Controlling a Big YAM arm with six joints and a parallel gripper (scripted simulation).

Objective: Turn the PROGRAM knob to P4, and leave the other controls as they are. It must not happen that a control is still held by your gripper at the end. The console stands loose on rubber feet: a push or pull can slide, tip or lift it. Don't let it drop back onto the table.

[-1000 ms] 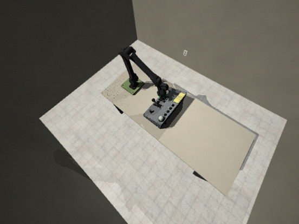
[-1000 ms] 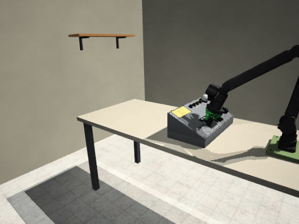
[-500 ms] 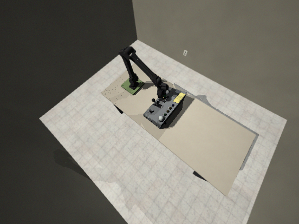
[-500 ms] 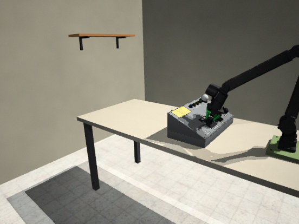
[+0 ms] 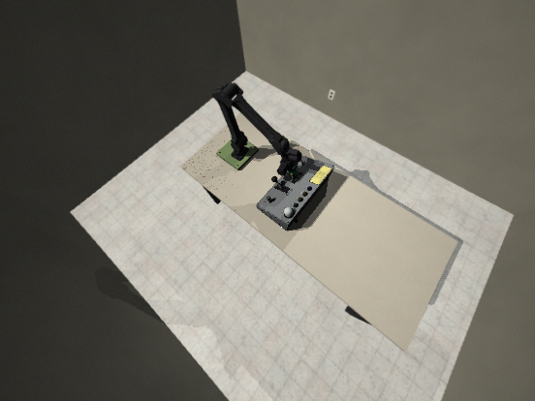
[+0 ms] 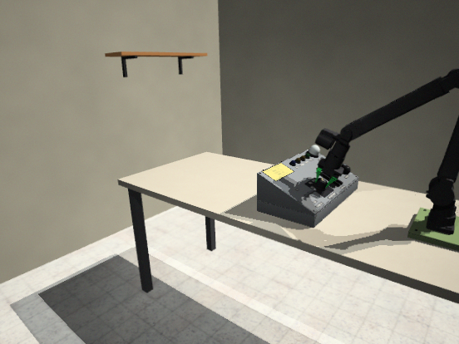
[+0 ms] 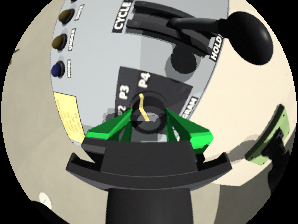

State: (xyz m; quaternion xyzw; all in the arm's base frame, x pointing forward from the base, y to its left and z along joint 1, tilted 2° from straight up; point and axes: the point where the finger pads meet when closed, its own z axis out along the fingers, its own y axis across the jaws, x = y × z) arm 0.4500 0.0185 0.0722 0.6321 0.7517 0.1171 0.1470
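Now: hand 3 cm short of the grey console, 6 cm to the left of it and 2 cm above it. From my hand the other things lie so: toggle (1 cm ahead, 12 cm to the left); black lever (3 cm behind, 12 cm to the right, 1 cm above).
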